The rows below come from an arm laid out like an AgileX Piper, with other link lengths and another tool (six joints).
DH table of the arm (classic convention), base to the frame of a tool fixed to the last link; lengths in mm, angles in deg. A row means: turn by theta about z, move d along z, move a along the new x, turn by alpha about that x. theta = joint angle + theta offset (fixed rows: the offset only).
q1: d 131.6; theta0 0; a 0; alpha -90
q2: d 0; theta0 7.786; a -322.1; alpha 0
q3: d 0; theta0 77.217; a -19.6; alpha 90
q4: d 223.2; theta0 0; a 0; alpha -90
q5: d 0; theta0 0; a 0; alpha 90
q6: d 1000.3; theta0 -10.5; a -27.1; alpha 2
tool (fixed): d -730.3; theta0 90; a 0; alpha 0
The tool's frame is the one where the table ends.
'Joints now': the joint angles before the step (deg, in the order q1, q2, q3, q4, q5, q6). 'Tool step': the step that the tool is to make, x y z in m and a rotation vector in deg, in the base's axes. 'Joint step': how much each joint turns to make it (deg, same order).
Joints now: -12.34 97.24 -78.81 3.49 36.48 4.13
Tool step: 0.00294 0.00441 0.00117 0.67 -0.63 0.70
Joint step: 0.00 0.18 0.01 1.86 -0.59 -1.55
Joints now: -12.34 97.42 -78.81 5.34 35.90 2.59
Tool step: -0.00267 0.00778 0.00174 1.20 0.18 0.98
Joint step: 0.00 -0.43 0.00 2.38 1.00 -1.87
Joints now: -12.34 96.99 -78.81 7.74 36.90 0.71
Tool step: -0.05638 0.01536 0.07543 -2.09 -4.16 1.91
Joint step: 0.00 -13.04 0.14 -0.61 8.55 -1.01
